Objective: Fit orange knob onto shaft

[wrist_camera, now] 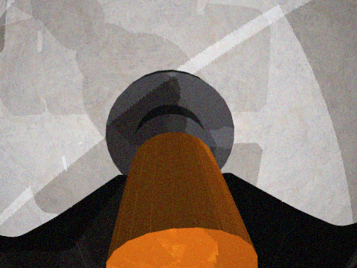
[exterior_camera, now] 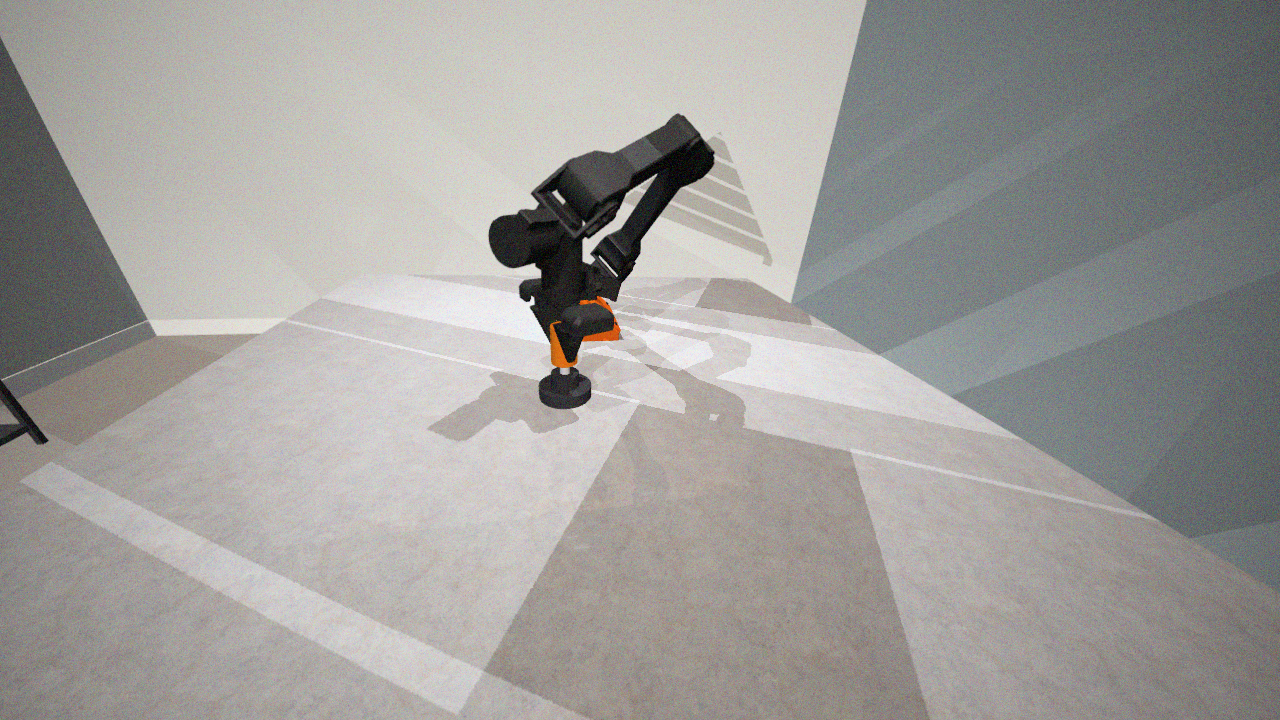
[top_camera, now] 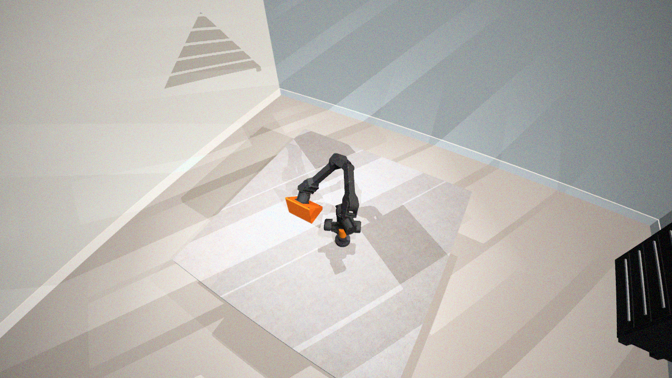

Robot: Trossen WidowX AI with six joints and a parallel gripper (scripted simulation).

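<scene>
The orange knob is 3 cm above my gripper tip. From my gripper tip the other things lie so: round dark pedestal 4 cm below.
</scene>
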